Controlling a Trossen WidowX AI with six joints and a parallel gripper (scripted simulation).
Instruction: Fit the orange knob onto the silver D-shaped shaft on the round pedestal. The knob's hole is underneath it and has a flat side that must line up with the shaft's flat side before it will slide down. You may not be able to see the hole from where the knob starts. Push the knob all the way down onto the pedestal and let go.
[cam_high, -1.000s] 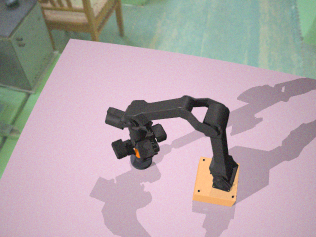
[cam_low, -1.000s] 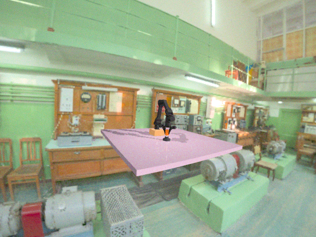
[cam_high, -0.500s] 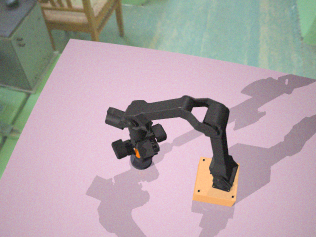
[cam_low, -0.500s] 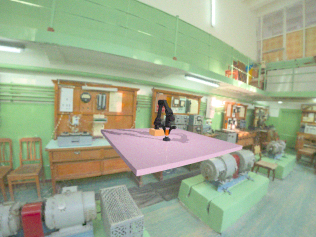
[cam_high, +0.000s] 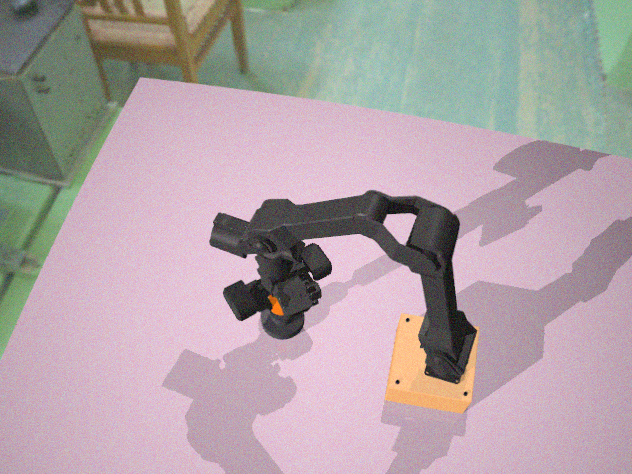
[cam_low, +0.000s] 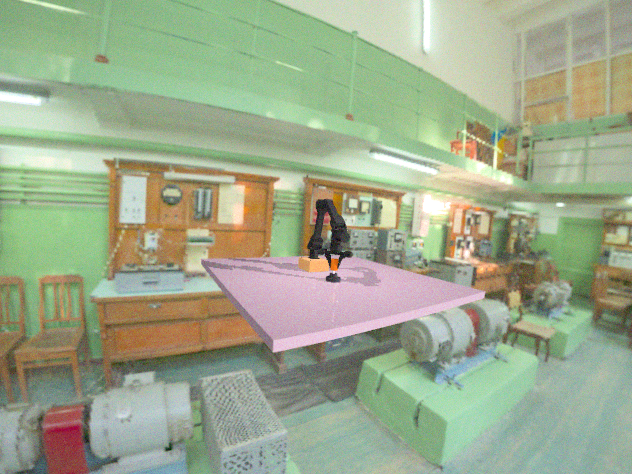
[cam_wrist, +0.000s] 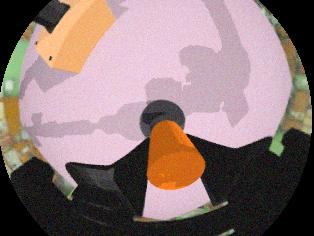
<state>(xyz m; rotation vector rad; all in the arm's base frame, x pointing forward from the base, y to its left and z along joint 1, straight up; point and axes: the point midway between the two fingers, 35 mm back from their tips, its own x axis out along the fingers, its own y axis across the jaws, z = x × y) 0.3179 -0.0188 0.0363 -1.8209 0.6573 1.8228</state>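
The orange knob lies 30 mm above my gripper tip. The rest, counted from my gripper tip: dark round pedestal (40 mm below).
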